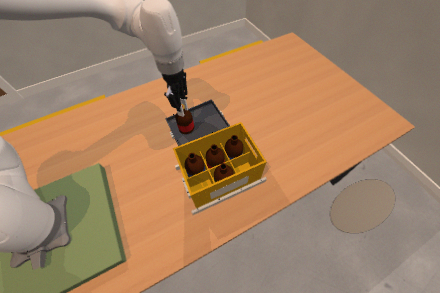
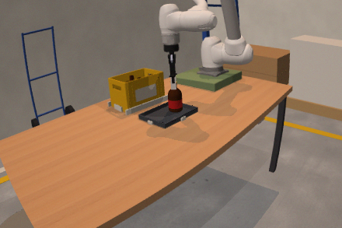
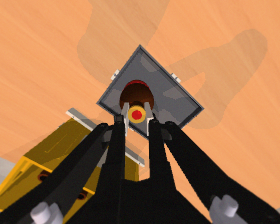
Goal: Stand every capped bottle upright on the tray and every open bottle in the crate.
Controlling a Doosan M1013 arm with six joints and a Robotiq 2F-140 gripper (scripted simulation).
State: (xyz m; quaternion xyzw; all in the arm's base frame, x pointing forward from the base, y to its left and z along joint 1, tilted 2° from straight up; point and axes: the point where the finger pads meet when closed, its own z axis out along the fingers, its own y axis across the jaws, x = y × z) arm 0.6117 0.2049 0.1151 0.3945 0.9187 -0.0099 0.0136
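The bottle is 70 mm below my hand. The rest, counted from my hand: crate (270 mm to the right, 80 mm below, 40 mm ahead); then tray (150 mm below, 50 mm ahead).
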